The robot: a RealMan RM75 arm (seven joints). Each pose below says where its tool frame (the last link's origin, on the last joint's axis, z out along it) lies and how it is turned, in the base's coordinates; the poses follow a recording.
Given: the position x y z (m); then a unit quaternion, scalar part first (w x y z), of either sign.
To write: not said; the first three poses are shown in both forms.
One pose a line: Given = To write
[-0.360 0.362 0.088 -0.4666 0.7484 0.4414 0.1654] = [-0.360 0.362 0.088 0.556 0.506 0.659 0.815 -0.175 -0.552]
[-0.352 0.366 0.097 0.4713 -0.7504 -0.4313 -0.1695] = [-0.352 0.366 0.097 0.570 0.488 0.661 0.807 -0.184 -0.561]
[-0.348 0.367 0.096 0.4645 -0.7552 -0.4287 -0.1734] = [-0.348 0.367 0.096 0.572 0.486 0.660 0.809 -0.201 -0.553]
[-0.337 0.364 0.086 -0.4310 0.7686 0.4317 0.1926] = [-0.337 0.364 0.086 0.553 0.498 0.668 0.830 -0.256 -0.496]
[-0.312 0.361 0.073 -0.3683 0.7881 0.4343 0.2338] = [-0.312 0.361 0.073 0.513 0.512 0.688 0.857 -0.351 -0.377]
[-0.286 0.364 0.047 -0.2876 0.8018 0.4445 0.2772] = [-0.286 0.364 0.047 0.451 0.553 0.700 0.872 -0.439 -0.215]
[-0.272 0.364 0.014 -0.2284 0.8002 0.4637 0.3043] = [-0.272 0.364 0.014 0.385 0.603 0.699 0.881 -0.466 -0.083]
